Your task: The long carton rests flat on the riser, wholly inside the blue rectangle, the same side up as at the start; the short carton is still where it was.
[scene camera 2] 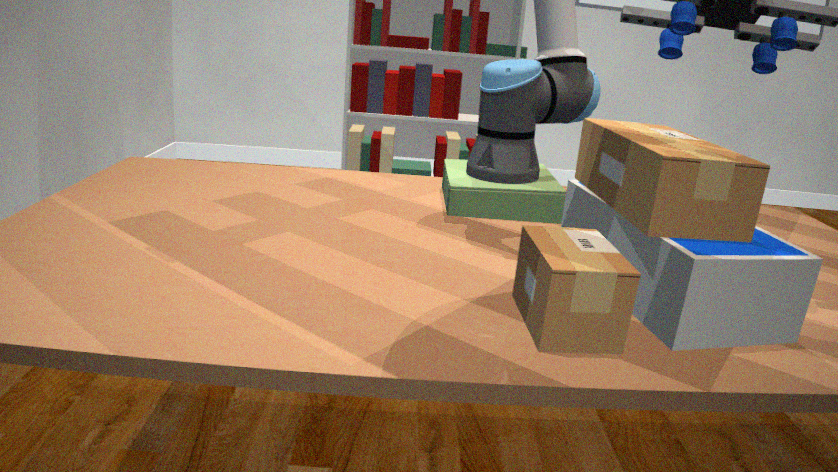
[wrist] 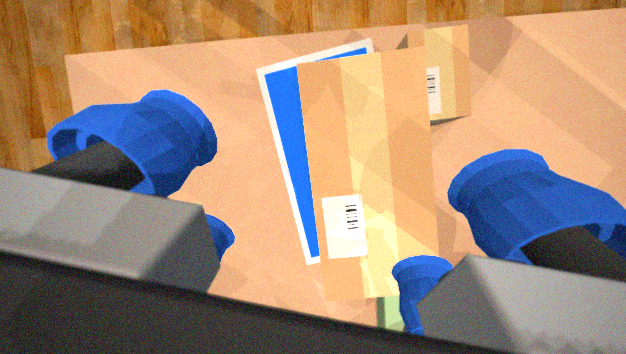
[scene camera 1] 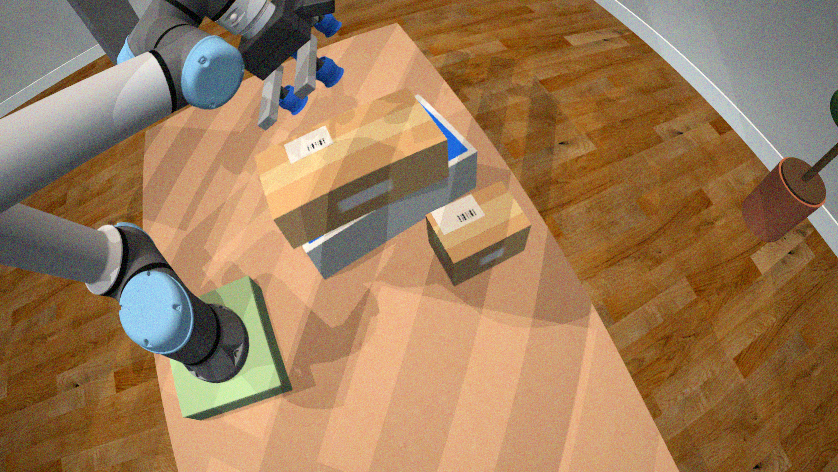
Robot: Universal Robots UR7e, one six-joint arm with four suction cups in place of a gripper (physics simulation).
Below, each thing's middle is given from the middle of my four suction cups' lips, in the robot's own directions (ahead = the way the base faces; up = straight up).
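Scene:
I find the long carton [scene camera 1: 335,172] 200 mm below my suction cup and 70 mm to the right of it. The grey riser [scene camera 2: 693,294] is 310 mm below my suction cup, 40 mm to the right of it and 30 mm ahead of it. The short carton [scene camera 2: 575,292] is 320 mm below my suction cup, 240 mm to the right of it and 140 mm ahead of it.

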